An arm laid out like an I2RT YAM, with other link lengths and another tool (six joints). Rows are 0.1 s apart.
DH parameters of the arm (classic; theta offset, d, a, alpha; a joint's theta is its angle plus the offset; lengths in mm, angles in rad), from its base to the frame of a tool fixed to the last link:
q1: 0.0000 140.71 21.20 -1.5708
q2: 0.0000 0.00 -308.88 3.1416
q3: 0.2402 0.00 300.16 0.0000
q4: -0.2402 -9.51 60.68 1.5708
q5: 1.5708 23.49 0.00 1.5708
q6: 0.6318 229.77 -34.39 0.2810
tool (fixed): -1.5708 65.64 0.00 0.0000
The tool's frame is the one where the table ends.
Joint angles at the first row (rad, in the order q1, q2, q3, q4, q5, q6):
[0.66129, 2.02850, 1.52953, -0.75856, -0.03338, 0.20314]
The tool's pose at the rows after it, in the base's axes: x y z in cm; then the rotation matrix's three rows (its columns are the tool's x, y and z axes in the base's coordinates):
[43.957 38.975 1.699], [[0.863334 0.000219 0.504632], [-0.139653 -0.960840 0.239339], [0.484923 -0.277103 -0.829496]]
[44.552 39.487 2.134], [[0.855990 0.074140 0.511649], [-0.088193 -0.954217 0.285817], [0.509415 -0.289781 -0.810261]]
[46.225 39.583 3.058], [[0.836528 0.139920 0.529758], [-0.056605 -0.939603 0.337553], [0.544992 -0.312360 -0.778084]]
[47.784 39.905 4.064], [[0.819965 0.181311 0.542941], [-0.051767 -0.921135 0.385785], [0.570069 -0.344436 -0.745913]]
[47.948 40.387 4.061], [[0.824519 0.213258 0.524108], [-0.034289 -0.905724 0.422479], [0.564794 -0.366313 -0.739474]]
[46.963 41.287 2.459], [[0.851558 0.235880 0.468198], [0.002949 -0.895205 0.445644], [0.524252 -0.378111 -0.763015]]
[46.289 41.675 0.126], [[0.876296 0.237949 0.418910], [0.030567 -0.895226 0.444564], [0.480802 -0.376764 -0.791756]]
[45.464 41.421 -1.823], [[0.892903 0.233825 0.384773], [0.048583 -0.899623 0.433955], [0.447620 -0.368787 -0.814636]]
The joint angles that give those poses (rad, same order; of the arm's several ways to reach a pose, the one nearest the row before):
[0.65213, 2.02849, 1.52953, -0.70479, -0.06466, 0.06733]
[0.63573, 2.02887, 1.52990, -0.67808, -0.08984, -0.01392]
[0.59911, 2.02925, 1.53522, -0.63915, -0.12493, -0.09937]
[0.56668, 2.03422, 1.54632, -0.60331, -0.16766, -0.15164]
[0.54952, 2.05214, 1.56270, -0.60139, -0.21229, -0.19017]
[0.54914, 2.10479, 1.60126, -0.63498, -0.25578, -0.22029]
[0.54990, 2.16775, 1.63902, -0.66434, -0.27714, -0.23632]
[0.54989, 2.20129, 1.64167, -0.67693, -0.28401, -0.24548]

